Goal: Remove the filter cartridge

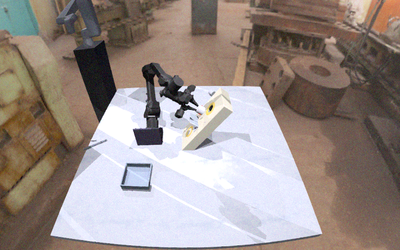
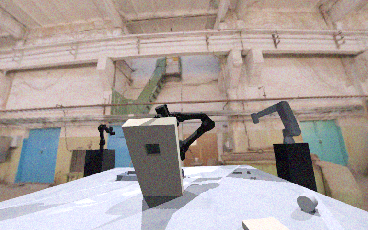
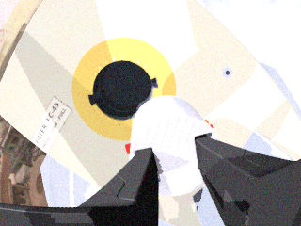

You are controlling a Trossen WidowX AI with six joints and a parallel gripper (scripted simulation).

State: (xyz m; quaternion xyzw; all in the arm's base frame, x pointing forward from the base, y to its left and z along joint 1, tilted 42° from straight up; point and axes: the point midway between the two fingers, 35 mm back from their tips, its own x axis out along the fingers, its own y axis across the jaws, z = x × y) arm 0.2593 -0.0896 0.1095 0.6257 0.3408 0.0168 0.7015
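My gripper tip is now 30 mm short of the cream service panel, 10 mm to the right of it and 90 mm above it. From my gripper tip the other things lie so: grey tray: 320 mm behind, 290 mm to the right, 230 mm below.
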